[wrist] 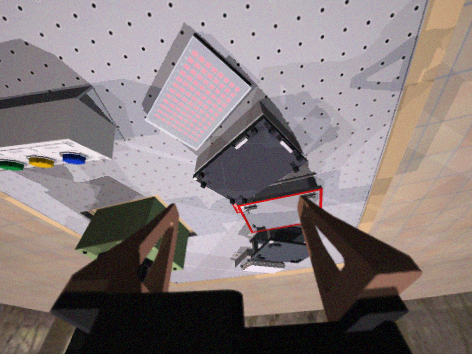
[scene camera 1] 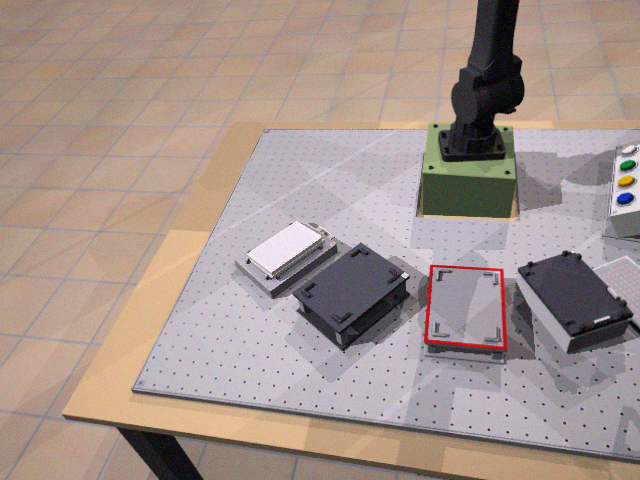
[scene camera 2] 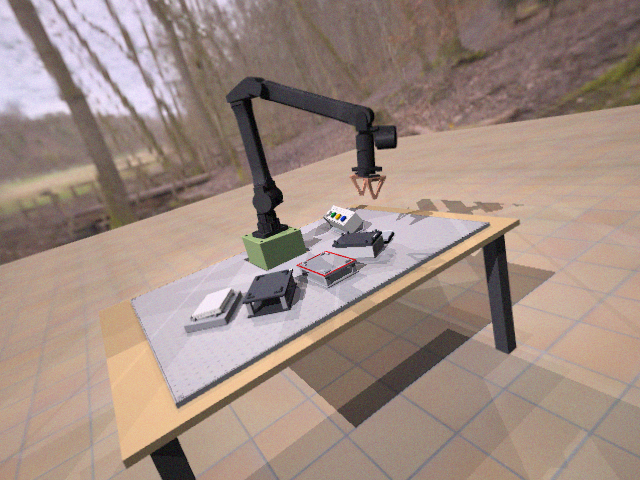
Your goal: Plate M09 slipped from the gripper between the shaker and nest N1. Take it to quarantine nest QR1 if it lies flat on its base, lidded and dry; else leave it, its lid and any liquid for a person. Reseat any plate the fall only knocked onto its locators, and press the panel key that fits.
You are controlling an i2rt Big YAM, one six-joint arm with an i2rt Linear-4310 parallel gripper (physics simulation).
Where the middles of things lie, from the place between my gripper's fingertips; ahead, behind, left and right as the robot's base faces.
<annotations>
My hand is 20 mm past the dark station (scene camera 1: 578, 309), 80 mm to the left of it and 140 mm above it.
</annotations>
